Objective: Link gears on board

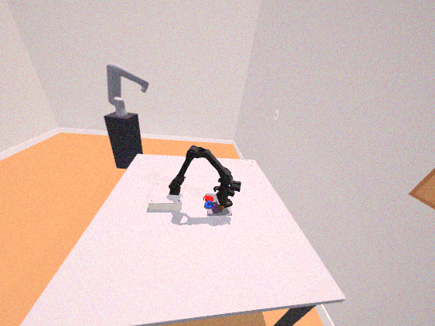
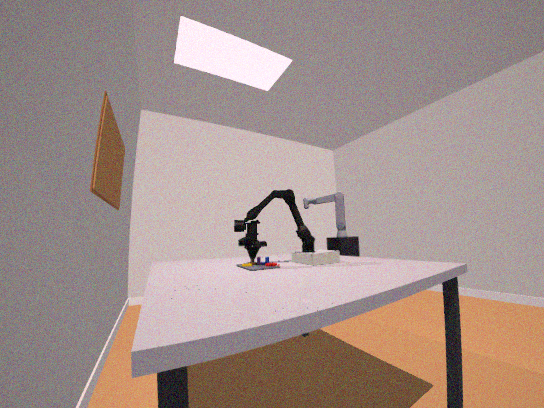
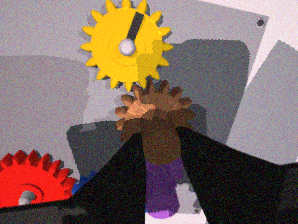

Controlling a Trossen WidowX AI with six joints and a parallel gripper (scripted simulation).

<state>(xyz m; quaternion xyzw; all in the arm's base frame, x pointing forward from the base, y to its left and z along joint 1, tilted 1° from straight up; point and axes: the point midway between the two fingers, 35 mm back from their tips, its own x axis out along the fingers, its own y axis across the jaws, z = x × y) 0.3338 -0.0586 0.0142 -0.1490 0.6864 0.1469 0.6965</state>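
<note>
My gripper tip is now 1 cm above the brown gear. Round my gripper tip: blue gear (8 cm behind, 1 cm to the left, 2 cm below); yellow gear (4 cm ahead, 3 cm to the left, 2 cm below); purple gear (4 cm behind, 1 cm to the right, 2 cm below).
</note>
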